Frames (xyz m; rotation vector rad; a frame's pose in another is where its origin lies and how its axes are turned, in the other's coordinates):
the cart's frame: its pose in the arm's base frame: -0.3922 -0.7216 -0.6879 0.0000 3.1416 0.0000
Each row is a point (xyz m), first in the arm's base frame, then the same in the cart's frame.
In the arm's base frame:
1: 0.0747 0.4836 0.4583
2: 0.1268 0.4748 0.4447
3: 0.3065 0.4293 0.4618
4: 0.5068 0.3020 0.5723
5: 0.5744 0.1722 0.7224
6: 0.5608 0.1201 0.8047
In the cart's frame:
1: -0.4669 1.2052 -1.1462
2: -0.5190 1.1964 -1.1326
3: -0.6987 1.1509 -1.1497
4: -0.8990 1.0236 -1.2602
5: -0.9666 0.8938 -1.4103
6: -0.9530 0.8417 -1.4926

